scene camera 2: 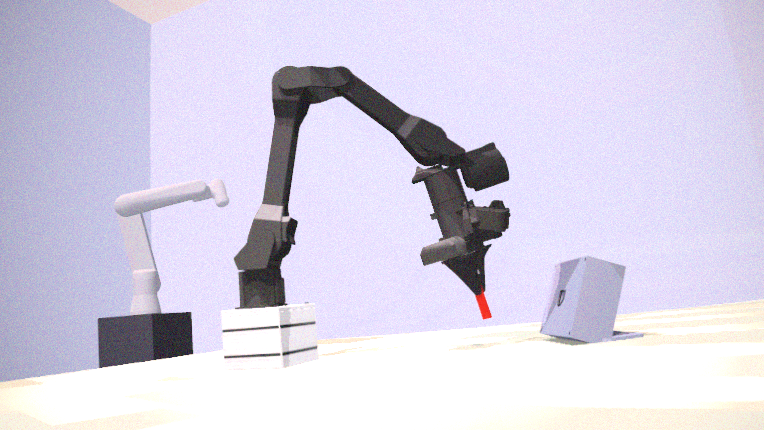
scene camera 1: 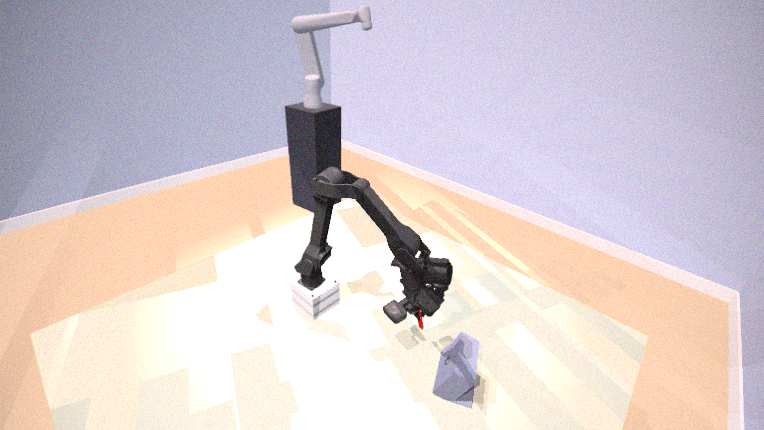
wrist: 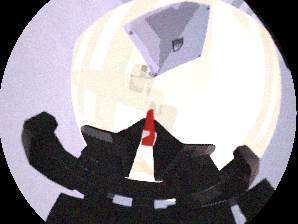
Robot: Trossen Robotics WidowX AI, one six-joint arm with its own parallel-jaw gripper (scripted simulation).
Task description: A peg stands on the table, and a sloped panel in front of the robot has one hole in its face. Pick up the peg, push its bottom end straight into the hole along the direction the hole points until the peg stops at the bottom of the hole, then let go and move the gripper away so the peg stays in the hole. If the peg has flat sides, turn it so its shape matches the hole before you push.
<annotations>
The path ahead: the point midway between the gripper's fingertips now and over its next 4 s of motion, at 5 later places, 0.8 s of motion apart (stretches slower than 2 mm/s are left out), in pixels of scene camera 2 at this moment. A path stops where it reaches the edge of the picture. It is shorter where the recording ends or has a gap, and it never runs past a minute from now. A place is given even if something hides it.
The gripper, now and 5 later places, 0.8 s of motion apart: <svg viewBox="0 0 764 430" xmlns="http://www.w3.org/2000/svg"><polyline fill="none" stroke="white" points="480,293 490,300 497,304 503,306 506,306 507,304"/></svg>
</annotations>
